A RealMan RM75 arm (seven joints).
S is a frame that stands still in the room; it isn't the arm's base.
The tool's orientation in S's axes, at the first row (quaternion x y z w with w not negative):
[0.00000 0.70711 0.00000 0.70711]
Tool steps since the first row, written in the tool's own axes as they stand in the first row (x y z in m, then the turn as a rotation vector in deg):
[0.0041 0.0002 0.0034 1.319 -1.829 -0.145]
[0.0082 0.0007 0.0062 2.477 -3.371 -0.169]
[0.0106 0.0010 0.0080 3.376 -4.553 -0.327]
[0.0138 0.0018 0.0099 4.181 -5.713 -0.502]
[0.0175 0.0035 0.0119 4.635 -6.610 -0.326]
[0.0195 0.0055 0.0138 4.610 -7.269 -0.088]
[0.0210 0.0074 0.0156 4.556 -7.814 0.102]
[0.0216 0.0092 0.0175 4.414 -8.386 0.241]
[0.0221 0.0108 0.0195 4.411 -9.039 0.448]
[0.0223 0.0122 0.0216 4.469 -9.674 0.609]
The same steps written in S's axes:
[0.0034 0.0002 -0.0041 -0.145 -1.829 -1.319]
[0.0062 0.0007 -0.0082 -0.169 -3.371 -2.477]
[0.0080 0.0010 -0.0106 -0.327 -4.553 -3.376]
[0.0099 0.0018 -0.0138 -0.502 -5.713 -4.181]
[0.0119 0.0035 -0.0175 -0.326 -6.610 -4.635]
[0.0138 0.0055 -0.0195 -0.088 -7.269 -4.610]
[0.0156 0.0074 -0.0210 0.102 -7.814 -4.556]
[0.0175 0.0092 -0.0216 0.241 -8.386 -4.414]
[0.0195 0.0108 -0.0221 0.448 -9.039 -4.411]
[0.0216 0.0122 -0.0223 0.609 -9.674 -4.469]

